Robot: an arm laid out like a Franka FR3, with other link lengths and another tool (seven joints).
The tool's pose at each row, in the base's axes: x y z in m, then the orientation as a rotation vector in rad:
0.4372, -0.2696, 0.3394, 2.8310, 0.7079, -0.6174
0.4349, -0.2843, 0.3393, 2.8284, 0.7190, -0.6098
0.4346, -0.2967, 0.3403, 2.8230, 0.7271, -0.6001
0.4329, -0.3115, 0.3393, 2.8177, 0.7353, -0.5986
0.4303, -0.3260, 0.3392, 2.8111, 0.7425, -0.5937
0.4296, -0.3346, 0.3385, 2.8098, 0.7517, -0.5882
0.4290, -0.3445, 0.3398, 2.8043, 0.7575, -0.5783
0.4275, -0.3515, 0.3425, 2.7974, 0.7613, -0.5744
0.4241, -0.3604, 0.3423, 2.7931, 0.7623, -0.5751
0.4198, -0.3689, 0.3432, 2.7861, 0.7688, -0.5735
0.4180, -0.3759, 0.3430, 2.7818, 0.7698, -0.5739
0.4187, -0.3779, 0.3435, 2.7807, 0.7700, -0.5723
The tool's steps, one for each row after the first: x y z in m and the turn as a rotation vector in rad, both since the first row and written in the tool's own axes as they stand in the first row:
-0.0079, 0.0118, 0.0045, -0.0041, 0.0047, -0.0068
-0.0137, 0.0225, 0.0068, -0.0117, 0.0094, -0.0112
-0.0208, 0.0346, 0.0120, -0.0163, 0.0093, -0.0166
-0.0289, 0.0461, 0.0166, -0.0233, 0.0107, -0.0209
-0.0327, 0.0532, 0.0196, -0.0256, 0.0145, -0.0266
-0.0378, 0.0617, 0.0211, -0.0334, 0.0191, -0.0296
-0.0431, 0.0672, 0.0209, -0.0406, 0.0195, -0.0318
-0.0494, 0.0734, 0.0245, -0.0441, 0.0177, -0.0324
-0.0568, 0.0788, 0.0273, -0.0504, 0.0169, -0.0367
-0.0611, 0.0840, 0.0299, -0.0541, 0.0153, -0.0373
-0.0615, 0.0861, 0.0297, -0.0556, 0.0159, -0.0373

